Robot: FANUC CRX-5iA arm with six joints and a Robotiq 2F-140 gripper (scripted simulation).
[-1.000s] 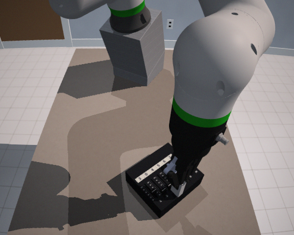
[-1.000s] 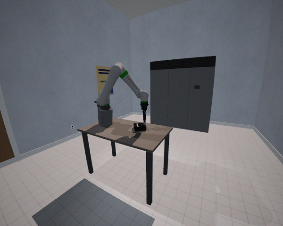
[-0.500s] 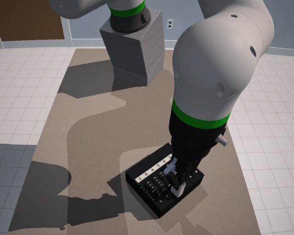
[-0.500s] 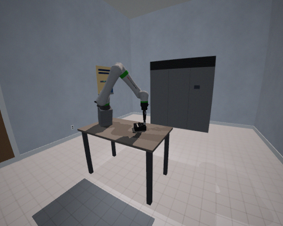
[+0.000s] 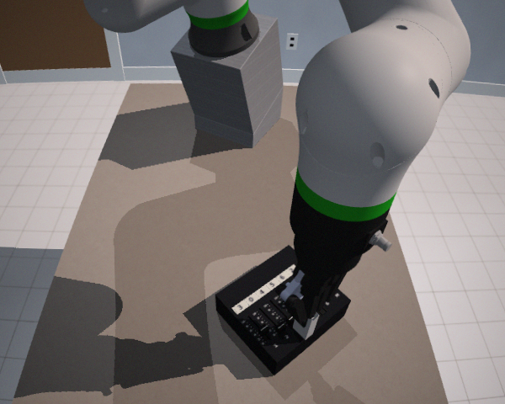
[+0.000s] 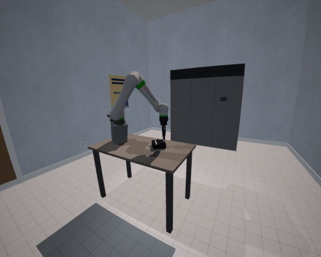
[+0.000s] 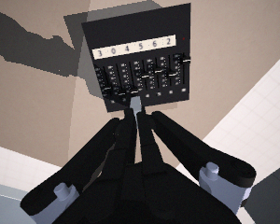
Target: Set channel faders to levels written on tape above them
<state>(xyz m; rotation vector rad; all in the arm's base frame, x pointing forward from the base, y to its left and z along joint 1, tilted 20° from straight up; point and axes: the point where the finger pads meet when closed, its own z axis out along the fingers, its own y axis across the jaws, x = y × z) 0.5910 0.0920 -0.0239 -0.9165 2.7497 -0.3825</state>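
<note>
Now: the channel fader 2 cm behind my hand, 1 cm to the right of it and 3 cm below it. The rest, counted from my hand: master fader 10 cm behind, 4 cm to the left, 3 cm below.
</note>
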